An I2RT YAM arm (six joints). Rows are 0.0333 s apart.
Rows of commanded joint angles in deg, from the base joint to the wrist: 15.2 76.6 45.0 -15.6 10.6 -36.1; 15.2 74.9 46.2 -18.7 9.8 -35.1; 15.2 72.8 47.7 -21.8 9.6 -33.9; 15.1 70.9 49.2 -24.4 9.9 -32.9; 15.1 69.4 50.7 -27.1 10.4 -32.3; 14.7 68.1 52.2 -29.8 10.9 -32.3; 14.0 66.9 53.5 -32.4 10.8 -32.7; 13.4 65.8 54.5 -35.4 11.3 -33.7; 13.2 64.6 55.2 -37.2 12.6 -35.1; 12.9 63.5 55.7 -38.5 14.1 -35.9; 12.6 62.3 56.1 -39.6 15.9 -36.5; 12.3 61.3 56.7 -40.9 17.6 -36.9; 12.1 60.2 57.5 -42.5 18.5 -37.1; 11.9 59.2 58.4 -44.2 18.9 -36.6; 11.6 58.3 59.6 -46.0 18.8 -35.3; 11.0 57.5 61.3 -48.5 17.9 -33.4; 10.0 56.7 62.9 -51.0 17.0 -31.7; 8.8 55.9 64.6 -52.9 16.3 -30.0; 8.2 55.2 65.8 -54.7 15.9 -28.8; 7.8 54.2 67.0 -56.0 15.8 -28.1; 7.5 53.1 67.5 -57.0 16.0 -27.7
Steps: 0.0 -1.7 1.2 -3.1 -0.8 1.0; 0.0 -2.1 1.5 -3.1 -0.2 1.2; -0.1 -1.9 1.5 -2.6 0.3 1.0; 0.0 -1.5 1.5 -2.7 0.5 0.6; -0.4 -1.3 1.5 -2.7 0.5 0.0; -0.7 -1.2 1.3 -2.6 -0.1 -0.4; -0.6 -1.1 1.0 -3.0 0.5 -1.0; -0.2 -1.2 0.7 -1.8 1.3 -1.4; -0.3 -1.1 0.5 -1.3 1.5 -0.8; -0.3 -1.2 0.4 -1.1 1.8 -0.6; -0.3 -1.0 0.6 -1.3 1.7 -0.4; -0.2 -1.1 0.8 -1.6 0.9 -0.2; -0.2 -1.0 0.9 -1.7 0.4 0.5; -0.3 -0.9 1.2 -1.8 -0.1 1.3; -0.6 -0.8 1.7 -2.5 -0.9 1.9; -1.0 -0.8 1.6 -2.5 -0.9 1.7; -1.2 -0.8 1.7 -1.9 -0.7 1.7; -0.6 -0.7 1.2 -1.8 -0.4 1.2; -0.4 -1.0 1.2 -1.3 -0.1 0.7; -0.3 -1.1 0.5 -1.0 0.2 0.4
